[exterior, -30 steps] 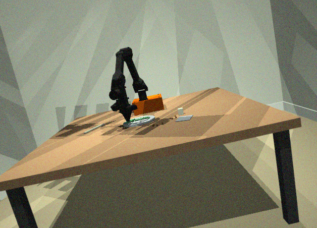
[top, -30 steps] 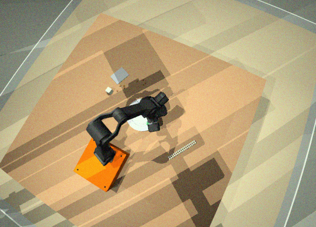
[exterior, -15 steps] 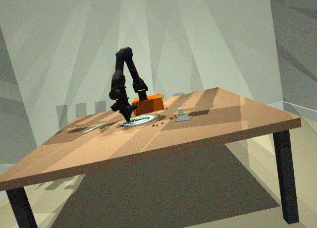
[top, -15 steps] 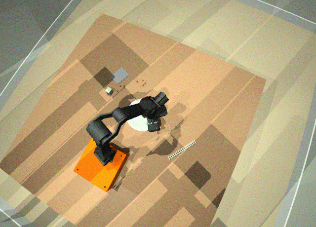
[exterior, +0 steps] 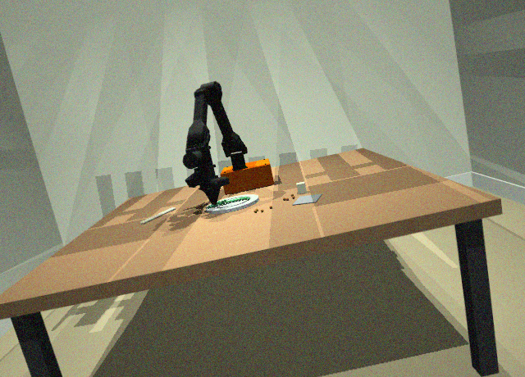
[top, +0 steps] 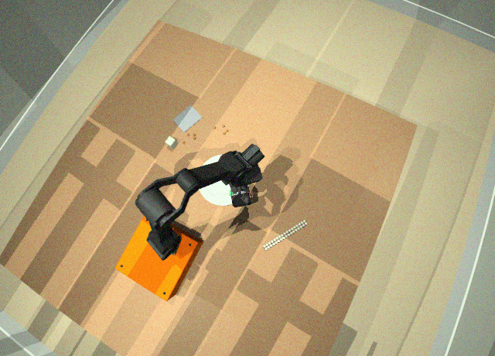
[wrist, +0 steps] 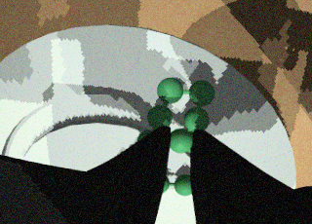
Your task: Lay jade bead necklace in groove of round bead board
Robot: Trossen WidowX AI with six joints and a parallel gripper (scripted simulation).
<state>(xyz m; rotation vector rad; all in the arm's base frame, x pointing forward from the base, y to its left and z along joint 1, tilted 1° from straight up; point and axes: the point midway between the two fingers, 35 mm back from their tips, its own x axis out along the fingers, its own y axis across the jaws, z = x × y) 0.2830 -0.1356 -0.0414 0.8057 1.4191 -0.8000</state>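
Now: the round bead board 7 cm to the left of my gripper tip and 1 cm below it. Round my gripper tip: grey flat plate: 19 cm ahead, 31 cm to the left, 2 cm below; small white cube: 6 cm ahead, 32 cm to the left.
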